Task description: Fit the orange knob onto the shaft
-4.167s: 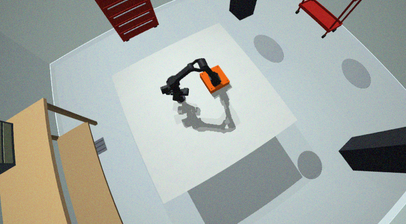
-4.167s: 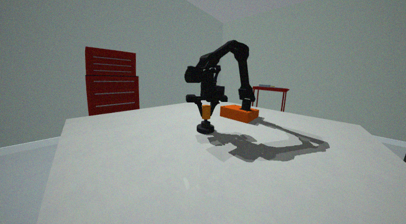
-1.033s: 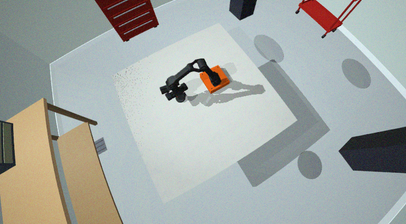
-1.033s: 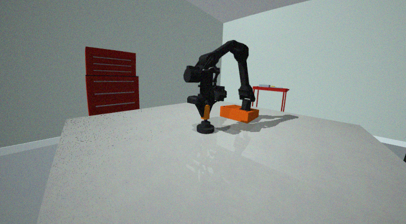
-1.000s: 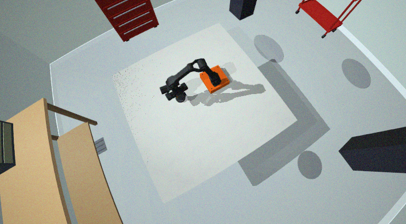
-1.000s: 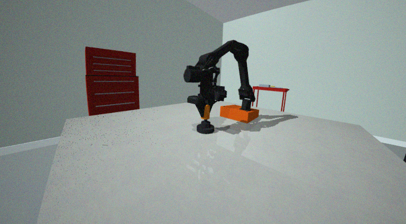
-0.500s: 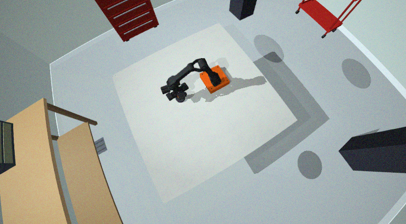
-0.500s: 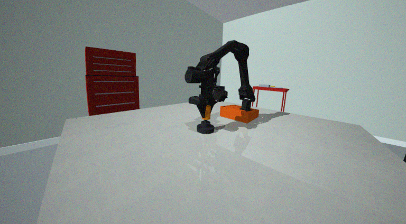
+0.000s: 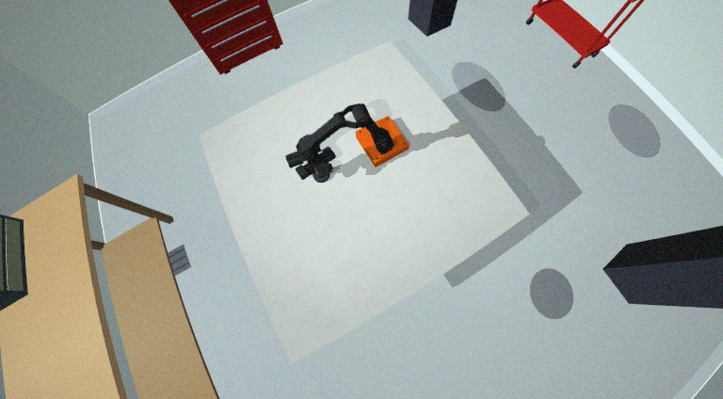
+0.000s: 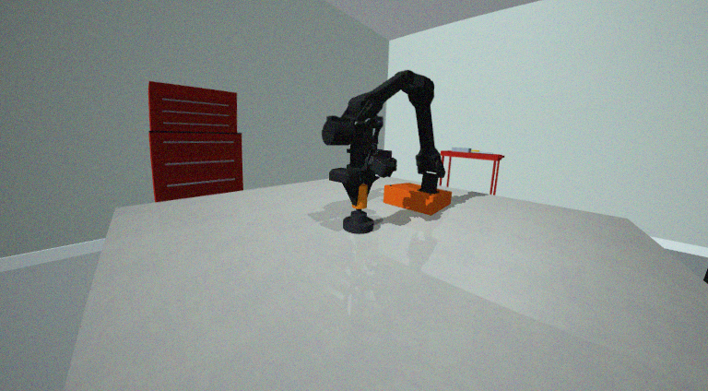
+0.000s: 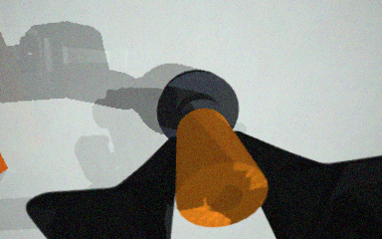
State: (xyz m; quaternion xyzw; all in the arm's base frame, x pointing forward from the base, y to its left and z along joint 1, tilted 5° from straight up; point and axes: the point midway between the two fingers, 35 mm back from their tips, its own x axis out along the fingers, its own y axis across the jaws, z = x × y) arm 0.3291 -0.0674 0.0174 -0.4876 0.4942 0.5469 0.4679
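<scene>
The orange knob is 2 cm above my gripper tip. The rest, counted from my gripper tip: pedestal (4 cm below).
</scene>
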